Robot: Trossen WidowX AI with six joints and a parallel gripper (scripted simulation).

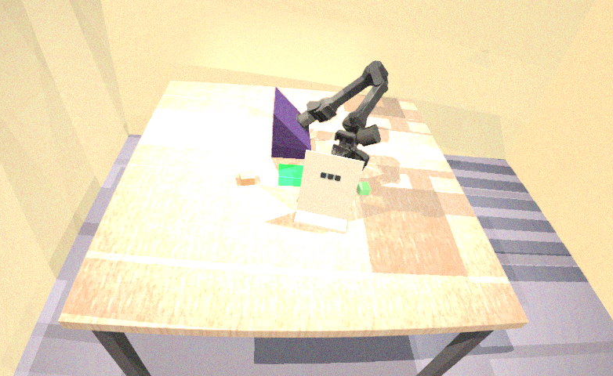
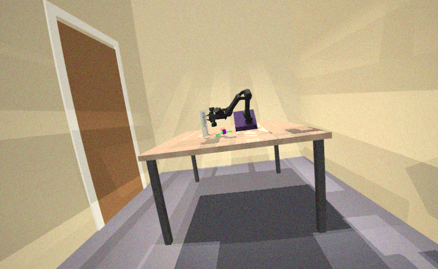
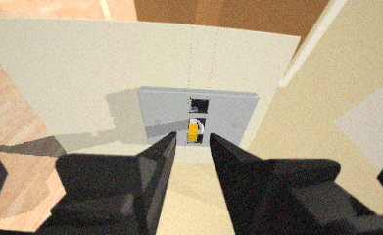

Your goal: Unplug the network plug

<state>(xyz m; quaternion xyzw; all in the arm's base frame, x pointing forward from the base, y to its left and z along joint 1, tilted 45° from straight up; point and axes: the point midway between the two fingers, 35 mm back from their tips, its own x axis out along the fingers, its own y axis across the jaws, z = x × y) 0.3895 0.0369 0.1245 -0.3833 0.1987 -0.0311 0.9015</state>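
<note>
My gripper tip is now 20 mm short of the network plug. Also, from my gripper tip: magenta block 170 mm behind, 160 mm below, 10 mm to the left; then white panel 60 mm below, 40 mm ahead; then green block 160 mm below, 150 mm to the left, 120 mm behind.
</note>
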